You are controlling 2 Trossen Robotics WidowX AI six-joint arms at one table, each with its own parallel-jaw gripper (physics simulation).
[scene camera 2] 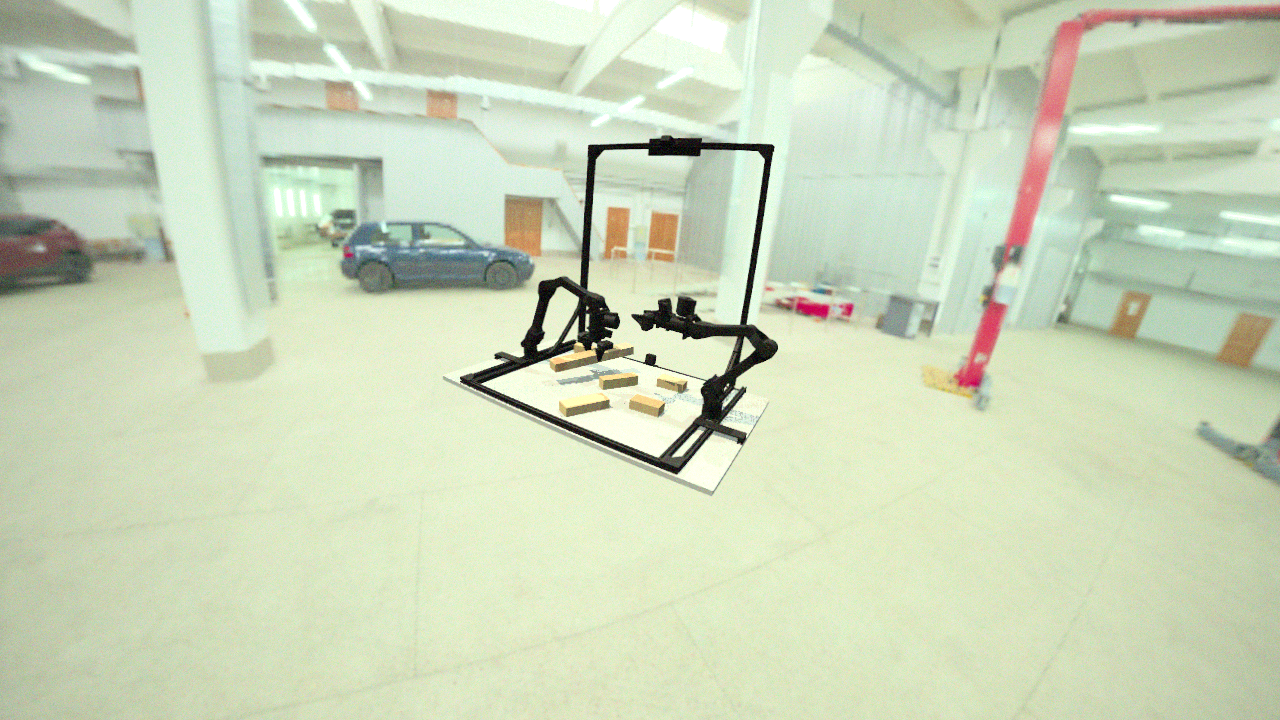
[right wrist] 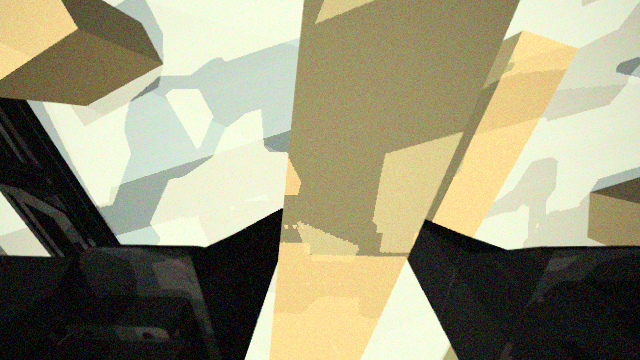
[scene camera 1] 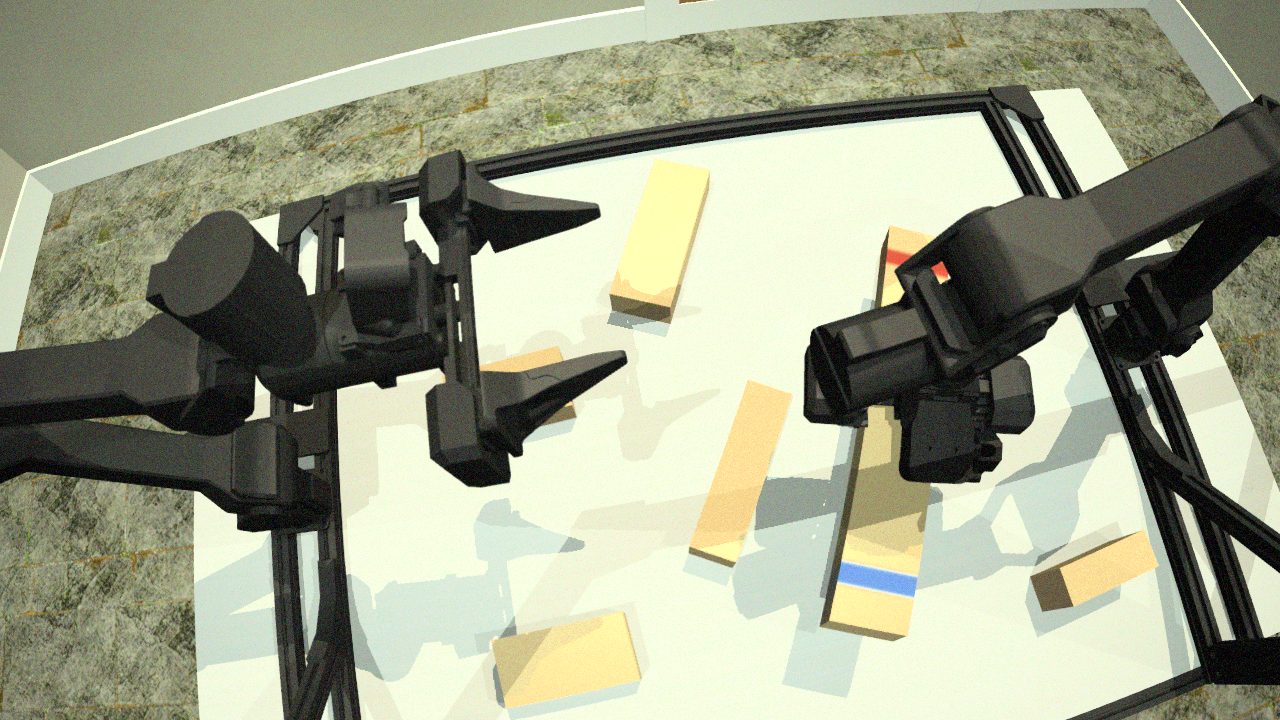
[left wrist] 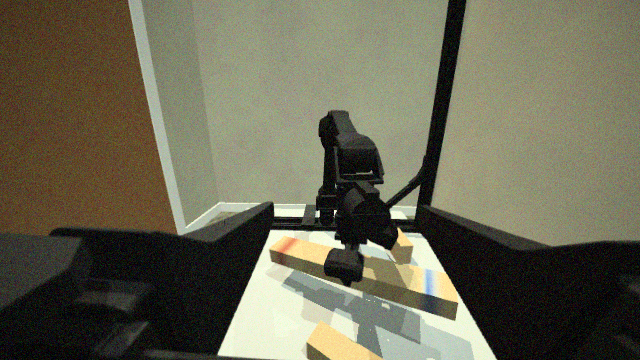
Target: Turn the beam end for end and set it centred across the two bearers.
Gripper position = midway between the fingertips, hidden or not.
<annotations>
The left gripper (scene camera 1: 612, 279) is open, holding nothing. The right gripper (scene camera 1: 894, 425) carries a beam (scene camera 1: 872, 584), clear of everything else.
</annotations>
